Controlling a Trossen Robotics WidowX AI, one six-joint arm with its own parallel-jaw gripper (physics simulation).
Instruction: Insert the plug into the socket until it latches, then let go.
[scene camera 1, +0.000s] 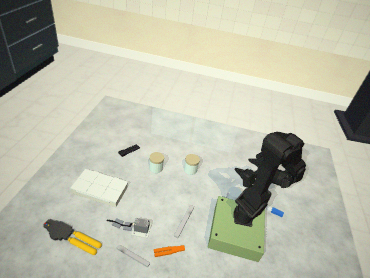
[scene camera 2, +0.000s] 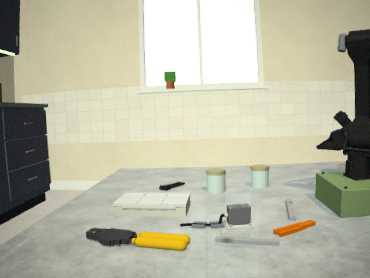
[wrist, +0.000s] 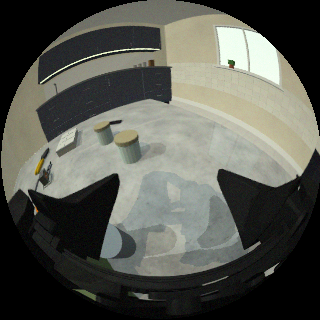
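Seen in the pictures: gripper, fingertip midpoint: (scene camera 1: 241, 164) (scene camera 2: 319, 146) (wrist: 169, 176); arm's base, link origin: (scene camera 1: 243, 217) (scene camera 2: 358, 176).
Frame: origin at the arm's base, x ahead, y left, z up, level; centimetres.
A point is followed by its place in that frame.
Note:
A small dark grey box (scene camera 1: 141, 225) @[x 35.6, y 9.7, z -2.6 cm] (scene camera 2: 239, 214) @[x 35.8, y 10.0, z -4.1 cm] (wrist: 45, 178) @[x 33.9, y 7.1, z -4.9 cm] on a thin white base looks like the socket. Beside its left side lie small grey connector pieces (scene camera 1: 118, 223) @[x 44.4, y 8.3, z -6.5 cm] (scene camera 2: 207, 225) @[x 42.9, y 8.8, z -6.8 cm] with a black lead, which look like the plug; the lead rises to the box's side in scene view 2. I cannot tell how the plug and socket meet. My gripper (scene camera 1: 245, 166) @[x 1.8, y -21.4, z 6.2 cm] (scene camera 2: 330, 132) (wrist: 169, 176) @[x 1.8, y -21.4, z 6.2 cm] is open and empty, its fingers wide apart above the table at the right, far from the grey box.
The arm stands on a green box (scene camera 1: 235, 236) @[x 2.7, y 8.3, z -0.3 cm] (scene camera 2: 345, 197) @[x 10.3, y 10.7, z -2.0 cm]. Two lidded jars (scene camera 1: 156, 163) @[x 36.8, y -19.3, z -0.6 cm] (scene camera 1: 191, 165) @[x 22.0, y -22.2, z -0.8 cm], a white tiled block (scene camera 1: 100, 187) @[x 55.6, y -3.7, z -3.6 cm], yellow-handled pliers (scene camera 1: 85, 242) @[x 52.7, y 17.7, z -5.8 cm], an orange tool (scene camera 1: 169, 250) @[x 24.2, y 15.2, z -6.1 cm], two grey bars (scene camera 1: 184, 221) @[x 20.8, y 2.4, z -6.0 cm] (scene camera 1: 133, 255) @[x 35.7, y 19.0, z -6.2 cm], a black piece (scene camera 1: 129, 150) @[x 51.7, y -29.5, z -6.0 cm] and a blue piece (scene camera 1: 277, 212) @[x -15.8, y -10.0, z -5.8 cm] lie around.

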